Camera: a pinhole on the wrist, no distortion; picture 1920 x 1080 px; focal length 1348.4 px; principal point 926.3 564.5 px. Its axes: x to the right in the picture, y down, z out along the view. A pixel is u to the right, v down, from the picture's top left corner.
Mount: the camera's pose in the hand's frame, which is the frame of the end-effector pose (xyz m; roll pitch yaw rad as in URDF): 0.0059 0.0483 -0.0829 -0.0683 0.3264 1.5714
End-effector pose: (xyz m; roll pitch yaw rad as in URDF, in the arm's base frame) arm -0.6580 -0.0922 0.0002 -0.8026 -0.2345 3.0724
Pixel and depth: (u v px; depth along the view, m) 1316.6 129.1 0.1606
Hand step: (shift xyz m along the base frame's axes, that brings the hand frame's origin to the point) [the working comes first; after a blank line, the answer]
In the camera's frame: 0.0465 -0.0519 0.1606

-0.0700 -0.1374 -0.0518
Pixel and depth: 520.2 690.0 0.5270
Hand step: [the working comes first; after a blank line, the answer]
In the camera's frame: -0.1587 0.0490 0.5270

0.1142 -0.3871 0.2487
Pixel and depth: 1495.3 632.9 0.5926
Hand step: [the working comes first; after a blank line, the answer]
In the camera's frame: 0.2501 0.0301 0.5926

0.0051 -0.6153 -0.0797
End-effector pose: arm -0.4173 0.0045 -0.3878 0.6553 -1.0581 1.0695
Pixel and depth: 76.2 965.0 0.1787
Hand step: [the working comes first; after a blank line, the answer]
In the camera's frame: -0.1127 0.0531 0.1787

0.0124 -0.1319 -0.0062
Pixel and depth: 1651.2 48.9 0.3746
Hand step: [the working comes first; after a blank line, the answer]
In the camera's frame: 0.2014 -0.1432 0.3746

-0.2715 -0.1717 0.2994
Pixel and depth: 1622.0 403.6 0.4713
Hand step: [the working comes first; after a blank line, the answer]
In the camera's frame: 0.2432 -0.0562 0.4713

-0.3440 -0.2827 0.2666
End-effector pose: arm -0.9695 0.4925 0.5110 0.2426 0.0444 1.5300
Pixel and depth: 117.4 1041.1 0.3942
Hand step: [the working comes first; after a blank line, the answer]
In the camera's frame: -0.2365 0.1393 0.3942

0.1308 -0.1505 0.3401
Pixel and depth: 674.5 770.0 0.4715
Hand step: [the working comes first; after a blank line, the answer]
In the camera's frame: -0.0880 0.0719 0.4715

-0.0212 -0.0793 0.4063
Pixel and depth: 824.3 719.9 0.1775
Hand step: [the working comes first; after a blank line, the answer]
In the camera's frame: -0.0134 0.0205 0.1775

-0.0689 -0.0191 0.1084
